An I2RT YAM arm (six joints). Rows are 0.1 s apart.
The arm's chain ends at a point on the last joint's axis. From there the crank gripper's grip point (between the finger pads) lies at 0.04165 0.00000 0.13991 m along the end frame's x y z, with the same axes.
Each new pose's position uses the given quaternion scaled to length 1; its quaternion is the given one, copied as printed.
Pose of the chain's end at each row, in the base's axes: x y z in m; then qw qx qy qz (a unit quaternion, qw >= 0):
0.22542, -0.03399, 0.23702, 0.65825, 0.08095, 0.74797, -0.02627
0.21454, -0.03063, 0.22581, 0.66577, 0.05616, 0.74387, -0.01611
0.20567, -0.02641, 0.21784, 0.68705, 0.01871, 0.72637, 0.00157
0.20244, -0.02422, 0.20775, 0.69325, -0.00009, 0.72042, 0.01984
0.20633, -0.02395, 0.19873, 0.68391, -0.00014, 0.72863, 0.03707
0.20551, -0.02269, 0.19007, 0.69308, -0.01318, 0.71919, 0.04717
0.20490, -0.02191, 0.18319, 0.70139, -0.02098, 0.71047, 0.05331
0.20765, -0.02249, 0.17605, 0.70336, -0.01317, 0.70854, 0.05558
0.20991, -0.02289, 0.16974, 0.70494, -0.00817, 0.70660, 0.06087
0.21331, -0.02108, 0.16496, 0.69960, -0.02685, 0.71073, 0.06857
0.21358, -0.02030, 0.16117, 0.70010, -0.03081, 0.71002, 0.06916
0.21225, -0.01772, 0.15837, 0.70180, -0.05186, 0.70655, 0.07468
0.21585, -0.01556, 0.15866, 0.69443, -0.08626, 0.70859, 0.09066
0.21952, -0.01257, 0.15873, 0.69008, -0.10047, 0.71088, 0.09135
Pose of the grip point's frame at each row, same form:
0.35758, -0.05080, 0.17736, 0.65825, 0.08095, 0.74797, -0.02627
0.34840, -0.04186, 0.16867, 0.66577, 0.05616, 0.74387, -0.01611
0.34302, -0.02847, 0.16845, 0.68705, 0.01871, 0.72637, 0.00157
0.34057, -0.01906, 0.16083, 0.69325, -0.00009, 0.72042, 0.01984
0.34308, -0.01426, 0.14857, 0.68391, -0.00014, 0.72863, 0.03707
0.34319, -0.00871, 0.14362, 0.69308, -0.01318, 0.71919, 0.04717
0.34339, -0.00532, 0.14013, 0.70139, -0.02098, 0.71047, 0.05331
0.34647, -0.00640, 0.13386, 0.70336, -0.01317, 0.70854, 0.05558
0.34890, -0.00615, 0.12839, 0.70494, -0.00817, 0.70660, 0.06087
0.35111, 0.00022, 0.12175, 0.69960, -0.02685, 0.71073, 0.06857
0.35134, 0.00169, 0.11816, 0.70010, -0.03081, 0.71002, 0.06916
0.34952, 0.00854, 0.11621, 0.70180, -0.05186, 0.70655, 0.07468
0.35049, 0.01933, 0.11435, 0.69443, -0.08626, 0.70859, 0.09066
0.35308, 0.02430, 0.11278, 0.69008, -0.10047, 0.71088, 0.09135

